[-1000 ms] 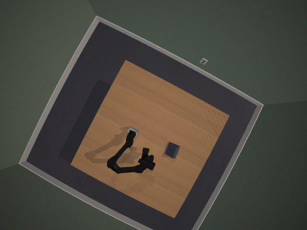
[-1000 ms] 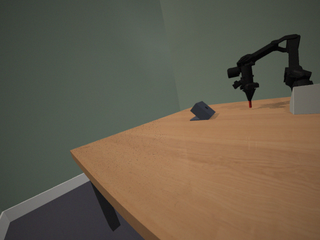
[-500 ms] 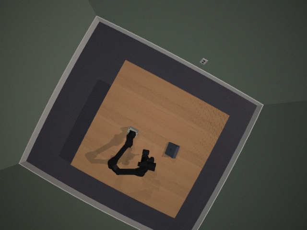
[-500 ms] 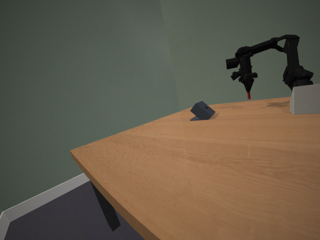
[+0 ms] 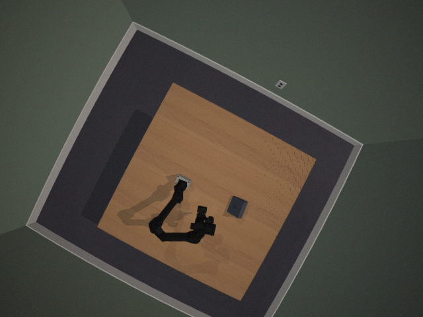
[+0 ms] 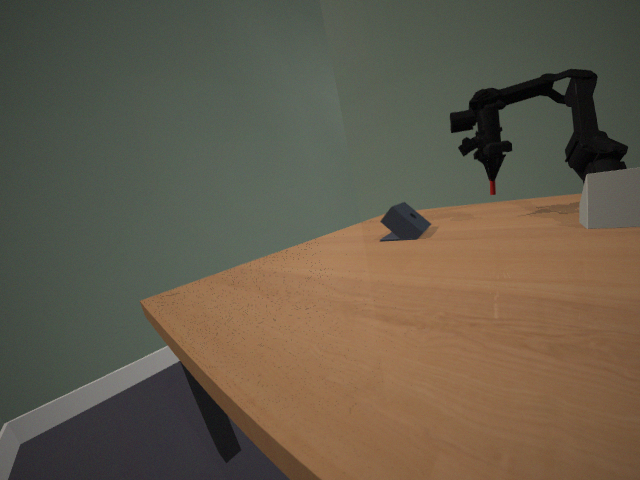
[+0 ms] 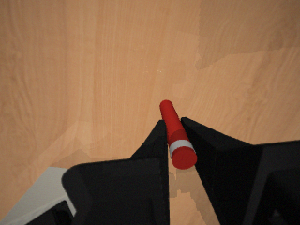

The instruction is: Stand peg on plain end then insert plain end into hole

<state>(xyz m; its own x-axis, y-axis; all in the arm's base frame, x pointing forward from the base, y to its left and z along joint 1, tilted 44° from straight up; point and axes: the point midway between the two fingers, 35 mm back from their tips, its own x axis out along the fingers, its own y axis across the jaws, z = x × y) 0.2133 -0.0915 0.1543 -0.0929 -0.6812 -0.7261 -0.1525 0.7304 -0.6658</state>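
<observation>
The dark sloped panel lies 240 mm ahead of my gripper tip, 130 mm to the left of it and 80 mm below it. Round my gripper tip: red peg (20 mm above).
</observation>
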